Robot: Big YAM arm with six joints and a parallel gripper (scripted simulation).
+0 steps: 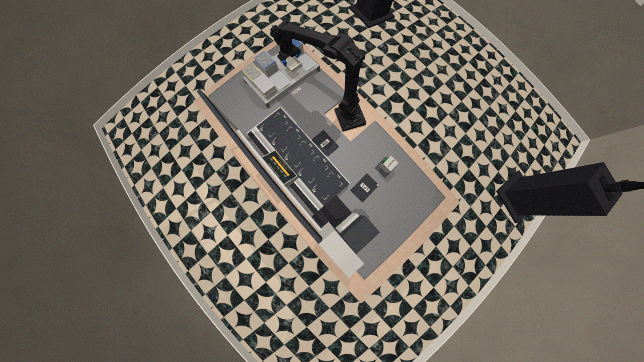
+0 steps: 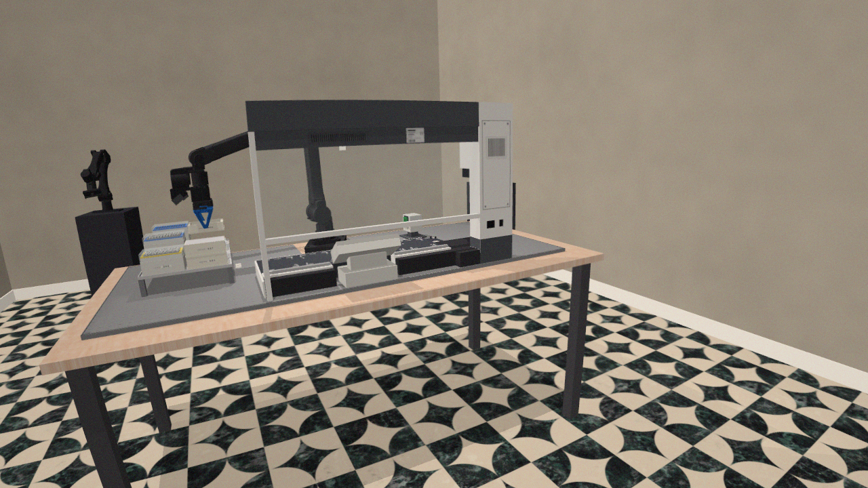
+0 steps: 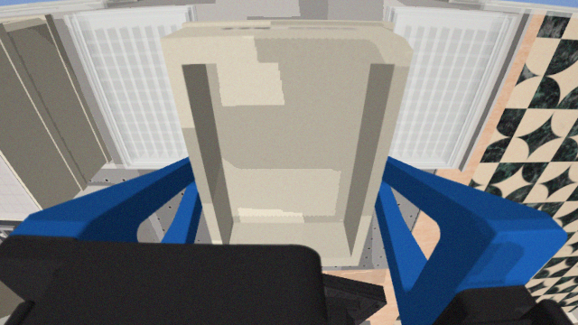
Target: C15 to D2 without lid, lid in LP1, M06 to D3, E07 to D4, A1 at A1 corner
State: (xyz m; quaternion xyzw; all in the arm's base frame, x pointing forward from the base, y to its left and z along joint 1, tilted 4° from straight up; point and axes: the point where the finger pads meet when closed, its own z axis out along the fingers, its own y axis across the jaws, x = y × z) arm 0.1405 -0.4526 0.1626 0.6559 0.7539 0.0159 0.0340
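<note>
My gripper is now 60 mm short of the shelf, 60 mm to the left of it and 100 mm above it. Also, from my hand: clear plate lid 100 mm ahead, 10 mm to the left, 90 mm below; shelf label 40 mm ahead, 100 mm to the left, 160 mm below; cream one-well reservoir 10 mm below.
</note>
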